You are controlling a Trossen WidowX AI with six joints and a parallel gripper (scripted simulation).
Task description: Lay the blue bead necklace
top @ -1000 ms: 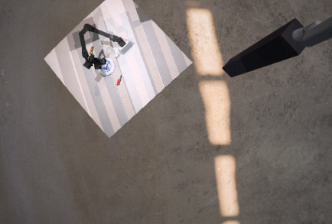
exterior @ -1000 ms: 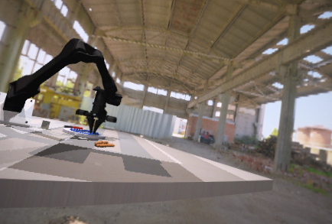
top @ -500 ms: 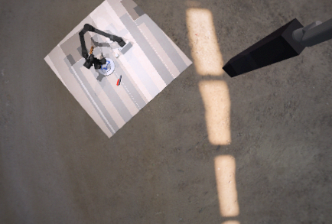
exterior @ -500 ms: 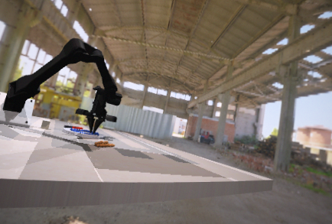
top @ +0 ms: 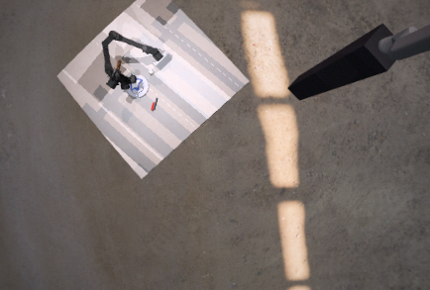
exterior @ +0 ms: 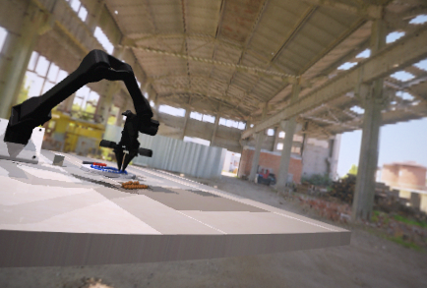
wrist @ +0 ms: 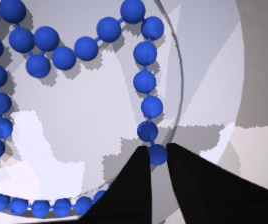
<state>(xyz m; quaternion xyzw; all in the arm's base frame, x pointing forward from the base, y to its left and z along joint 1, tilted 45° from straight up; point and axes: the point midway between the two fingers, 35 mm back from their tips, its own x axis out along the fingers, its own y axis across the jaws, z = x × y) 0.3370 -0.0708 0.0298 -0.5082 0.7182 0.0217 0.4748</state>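
Now: the round white bead board 6 cm to the left of my gripper tip, 2 cm behind it and 1 cm below it. Also, from my gripper tip: small white block: 20 cm behind, 7 cm to the left; then red pen-like object: 29 cm to the left, 1 cm below, 1 cm behind.
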